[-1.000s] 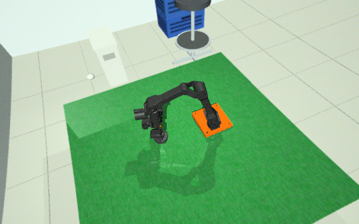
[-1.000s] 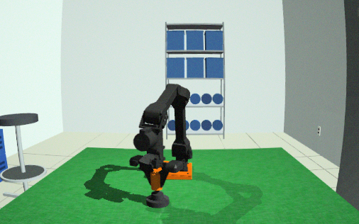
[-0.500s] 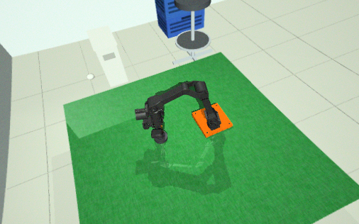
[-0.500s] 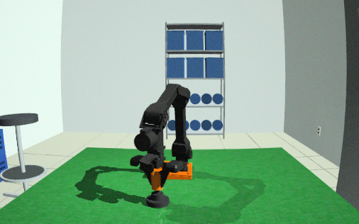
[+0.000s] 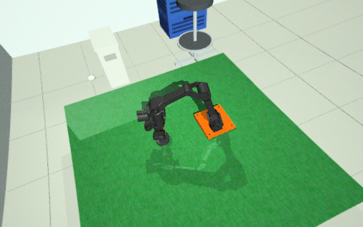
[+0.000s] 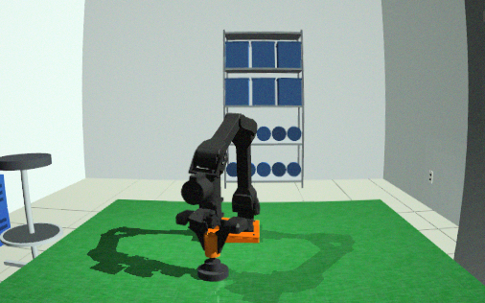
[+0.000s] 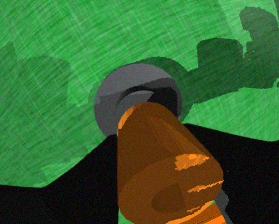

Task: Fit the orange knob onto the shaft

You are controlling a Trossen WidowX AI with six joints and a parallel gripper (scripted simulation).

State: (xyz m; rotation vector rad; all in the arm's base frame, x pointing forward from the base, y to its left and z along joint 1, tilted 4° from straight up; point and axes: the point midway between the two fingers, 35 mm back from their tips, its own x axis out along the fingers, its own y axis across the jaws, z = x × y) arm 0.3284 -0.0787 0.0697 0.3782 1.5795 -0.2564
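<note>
Right now the dark round pedestal is 4 cm below my gripper tip. The rest, counted from my gripper tip: orange knob 2 cm above.
</note>
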